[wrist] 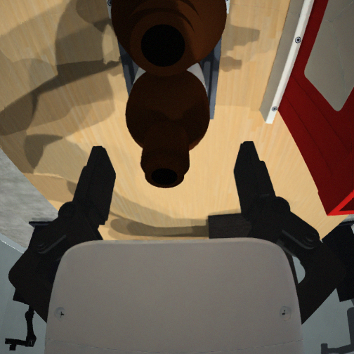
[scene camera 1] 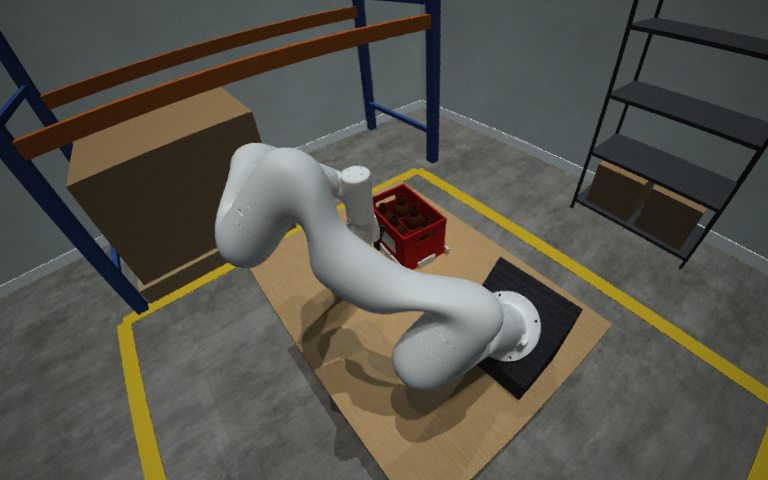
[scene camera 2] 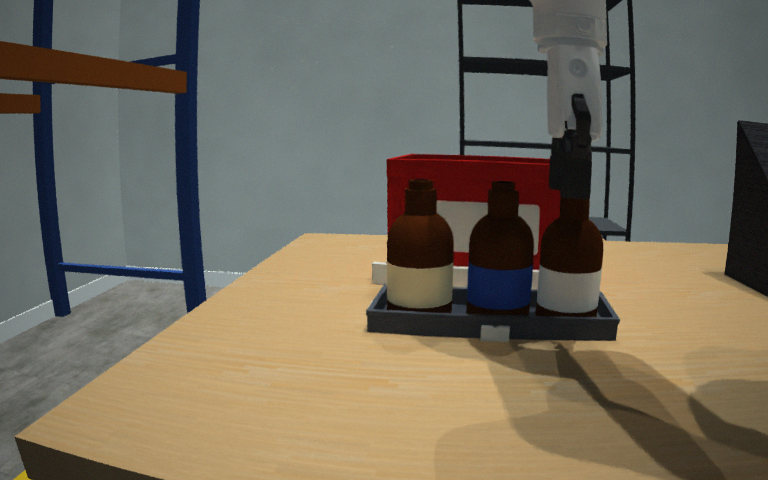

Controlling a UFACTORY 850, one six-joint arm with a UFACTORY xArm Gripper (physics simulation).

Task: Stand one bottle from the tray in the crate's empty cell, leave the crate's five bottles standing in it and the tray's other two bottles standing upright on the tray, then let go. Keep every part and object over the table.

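Note:
Three brown bottles stand upright on the dark tray [scene camera 2: 424, 326] [wrist: 215, 90]: one with a cream label [scene camera 2: 419, 285], one with a blue label [scene camera 2: 499, 285] [wrist: 205, 25] and one with a white label [scene camera 2: 568, 291] [wrist: 167, 110]. My gripper [scene camera 2: 570, 193] [wrist: 172, 157] is open and points down at the white-label bottle. Its fingertips overlap the top of that neck in scene camera 2; in the wrist view the neck shows between the spread fingers with space on both sides. The red crate [scene camera 1: 424, 243] [scene camera 2: 470, 178] [wrist: 310, 135] holds several brown bottles [scene camera 1: 414, 216]. Its empty cell cannot be made out.
The crate stands close behind the tray, with white strips [scene camera 2: 378, 272] [wrist: 285, 72] at its base. The wooden table [scene camera 1: 390, 441] [scene camera 2: 283, 396] carries the arm's black base block [scene camera 1: 543, 350]. The blue-orange rack [scene camera 1: 432, 84] and black shelf unit [scene camera 1: 610, 99] stand beyond the table.

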